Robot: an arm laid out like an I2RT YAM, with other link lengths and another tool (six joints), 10 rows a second.
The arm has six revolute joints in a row. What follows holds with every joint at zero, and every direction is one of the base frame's. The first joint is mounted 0.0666 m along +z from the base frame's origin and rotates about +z. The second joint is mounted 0.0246 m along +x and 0.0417 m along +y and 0.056 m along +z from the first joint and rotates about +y. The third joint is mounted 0.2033 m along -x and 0.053 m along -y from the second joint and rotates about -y. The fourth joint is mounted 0.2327 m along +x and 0.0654 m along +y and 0.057 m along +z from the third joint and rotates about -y. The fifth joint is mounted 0.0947 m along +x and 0.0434 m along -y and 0.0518 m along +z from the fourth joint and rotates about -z. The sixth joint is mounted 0.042 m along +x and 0.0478 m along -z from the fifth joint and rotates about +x. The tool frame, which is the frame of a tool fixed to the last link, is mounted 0.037 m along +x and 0.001 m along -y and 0.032 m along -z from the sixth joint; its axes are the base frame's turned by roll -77.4, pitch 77.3 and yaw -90 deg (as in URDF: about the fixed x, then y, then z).
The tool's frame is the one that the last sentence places.
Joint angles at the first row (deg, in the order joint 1, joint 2, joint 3, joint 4, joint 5, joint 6):
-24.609 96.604 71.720 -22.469 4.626 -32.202
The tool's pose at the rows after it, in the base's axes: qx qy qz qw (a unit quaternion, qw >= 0); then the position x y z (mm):
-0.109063, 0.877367, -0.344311, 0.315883, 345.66, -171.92, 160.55
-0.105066, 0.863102, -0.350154, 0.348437, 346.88, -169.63, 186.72
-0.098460, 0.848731, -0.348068, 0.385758, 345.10, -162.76, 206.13
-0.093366, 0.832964, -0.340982, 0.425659, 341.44, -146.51, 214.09
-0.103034, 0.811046, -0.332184, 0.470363, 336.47, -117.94, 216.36
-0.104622, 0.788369, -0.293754, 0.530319, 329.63, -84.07, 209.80
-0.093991, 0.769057, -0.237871, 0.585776, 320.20, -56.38, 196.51
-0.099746, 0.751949, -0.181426, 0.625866, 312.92, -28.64, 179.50
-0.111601, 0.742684, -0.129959, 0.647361, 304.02, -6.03, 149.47
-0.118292, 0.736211, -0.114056, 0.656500, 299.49, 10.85, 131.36
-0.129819, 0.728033, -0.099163, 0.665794, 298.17, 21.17, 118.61
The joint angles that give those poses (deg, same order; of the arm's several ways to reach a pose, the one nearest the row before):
-24.609 94.492 73.986 -23.786 4.025 -31.478
-24.512 91.482 75.399 -24.321 2.710 -31.152
-24.171 87.646 74.411 -23.243 0.766 -29.925
-22.576 82.491 69.529 -19.492 -0.666 -27.827
-18.897 75.729 61.856 -14.000 -1.232 -26.174
-14.887 68.351 51.886 -6.164 -4.067 -21.963
-12.131 61.881 41.547 2.720 -8.132 -16.041
-8.778 57.969 32.736 11.415 -11.683 -11.582
-5.972 57.263 23.548 21.853 -14.937 -8.313
-2.664 58.818 18.780 29.367 -13.807 -7.084
-0.887 62.225 16.173 36.500 -14.424 -6.736

